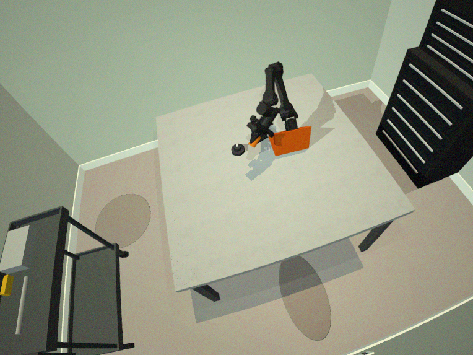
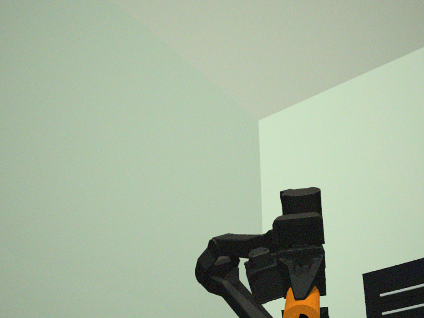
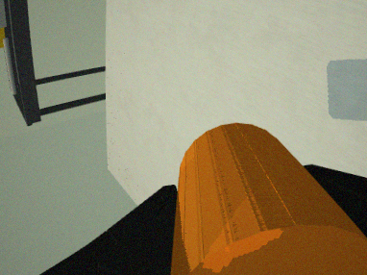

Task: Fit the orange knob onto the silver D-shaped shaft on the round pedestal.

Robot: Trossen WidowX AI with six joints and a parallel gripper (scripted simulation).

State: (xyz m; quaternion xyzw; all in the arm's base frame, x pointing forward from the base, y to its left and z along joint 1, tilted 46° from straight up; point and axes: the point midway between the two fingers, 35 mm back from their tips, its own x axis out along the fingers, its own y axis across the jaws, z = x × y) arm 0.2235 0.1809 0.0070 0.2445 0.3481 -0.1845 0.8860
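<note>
The orange knob lies 20 mm behind my gripper tip, 20 mm above it and 10 mm to the right of it. The rest, counted from my gripper tip: round black pedestal 200 mm below, 170 mm to the right, 90 mm ahead.
</note>
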